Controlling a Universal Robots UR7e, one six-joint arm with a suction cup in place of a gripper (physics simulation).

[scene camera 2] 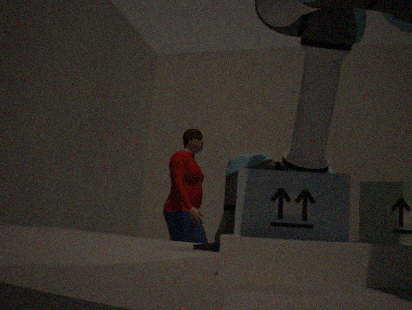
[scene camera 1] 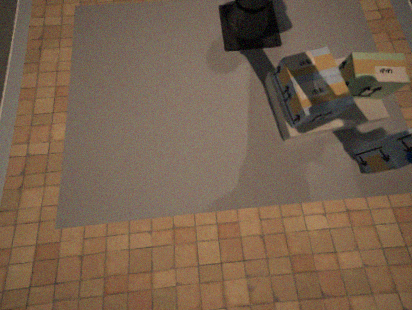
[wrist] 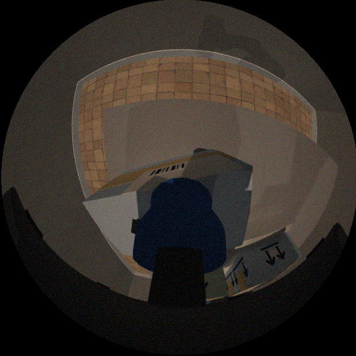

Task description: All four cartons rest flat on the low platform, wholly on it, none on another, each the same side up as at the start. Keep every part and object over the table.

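Pixels of known places: arm's base, link origin: (scene camera 1: 246, 23).
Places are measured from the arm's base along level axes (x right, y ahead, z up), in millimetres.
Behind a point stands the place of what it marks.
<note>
My suction gripper (wrist: 179, 220) shows dark blue from behind in the wrist view, over a blue-grey carton (wrist: 235, 192) (scene camera 1: 395, 148) @[z 85, x -392, y 520 mm]. That carton lies below the platform's right part in scene camera 1, arrow-marked face up. I see no clear contact, and the cup's rim is hidden. What look like two blue-grey and orange cartons (scene camera 1: 306, 62) @[z 123, x -151, y 282 mm] (scene camera 1: 320, 91) @[z 123, x -184, y 376 mm] sit side by side on the low platform (scene camera 1: 375, 109) @[z 37, x -404, y 375 mm] (scene camera 2: 295, 257) @[z 17, x -219, y 458 mm]; a blue-grey carton (scene camera 2: 260, 205) @[z 76, x -169, y 442 mm] shows upright there. A green and orange carton (scene camera 1: 370, 70) @[z 123, x -327, y 302 mm] (scene camera 2: 375, 210) @[z 82, x -306, y 338 mm] stands beside them; its far edge on the platform is hidden.
The robot's black base (scene camera 1: 227, 35) @[z 0, x 75, y 61 mm] stands above and left of the platform in scene camera 1. The grey table (scene camera 1: 150, 125) @[z -11, x 330, y 450 mm] ends at the tiled floor (scene camera 1: 200, 270). In scene camera 2 the arm (scene camera 2: 317, 105) @[z 330, x -182, y 76 mm] rises behind the platform, and a person in red (scene camera 2: 185, 185) stands behind the table.
</note>
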